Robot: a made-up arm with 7 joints. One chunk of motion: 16 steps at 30 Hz.
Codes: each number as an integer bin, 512 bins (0 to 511) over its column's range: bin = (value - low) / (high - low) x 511, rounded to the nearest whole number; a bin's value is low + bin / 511 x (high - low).
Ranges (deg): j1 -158.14..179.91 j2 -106..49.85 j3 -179.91..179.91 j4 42.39..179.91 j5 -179.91..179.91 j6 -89.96..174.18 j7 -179.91..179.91
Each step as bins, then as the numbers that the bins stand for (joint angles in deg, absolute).
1 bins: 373 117 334 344 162 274 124
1 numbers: 88.62 -70.32 55.28 134.97 -65.84 51.67 -92.60
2 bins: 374 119 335 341 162 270 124
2 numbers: 89.28 -69.71 55.98 134.16 -65.84 49.61 -92.60
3 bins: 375 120 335 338 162 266 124
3 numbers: 89.94 -69.40 55.98 133.35 -65.84 47.54 -92.60
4 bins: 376 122 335 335 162 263 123
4 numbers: 90.60 -68.79 55.98 132.54 -65.84 45.99 -93.30
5 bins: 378 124 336 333 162 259 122
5 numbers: 91.92 -68.18 56.68 132.01 -65.84 43.92 -94.00
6 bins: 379 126 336 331 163 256 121
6 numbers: 92.59 -67.57 56.68 131.47 -65.13 42.37 -94.71
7 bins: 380 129 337 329 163 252 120
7 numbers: 93.25 -66.66 57.39 130.93 -65.13 40.30 -95.41
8 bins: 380 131 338 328 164 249 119
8 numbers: 93.25 -66.05 58.09 130.66 -64.43 38.75 -96.12
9 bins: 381 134 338 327 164 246 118
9 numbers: 93.91 -65.13 58.09 130.39 -64.43 37.20 -96.82
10 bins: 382 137 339 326 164 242 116
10 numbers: 94.57 -64.22 58.80 130.12 -64.43 35.13 -98.23
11 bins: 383 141 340 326 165 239 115
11 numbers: 95.23 -63.00 59.50 130.12 -63.73 33.58 -98.93
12 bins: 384 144 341 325 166 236 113
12 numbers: 95.89 -62.08 60.20 129.85 -63.02 32.03 -100.34
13 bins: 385 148 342 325 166 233 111
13 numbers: 96.56 -60.86 60.91 129.85 -63.02 30.48 -101.75
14 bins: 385 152 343 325 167 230 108
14 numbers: 96.56 -59.64 61.61 129.85 -62.32 28.93 -103.86
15 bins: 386 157 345 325 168 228 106
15 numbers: 97.22 -58.12 63.02 129.85 -61.61 27.90 -105.27
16 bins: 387 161 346 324 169 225 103
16 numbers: 97.88 -56.90 63.73 129.58 -60.91 26.34 -107.38
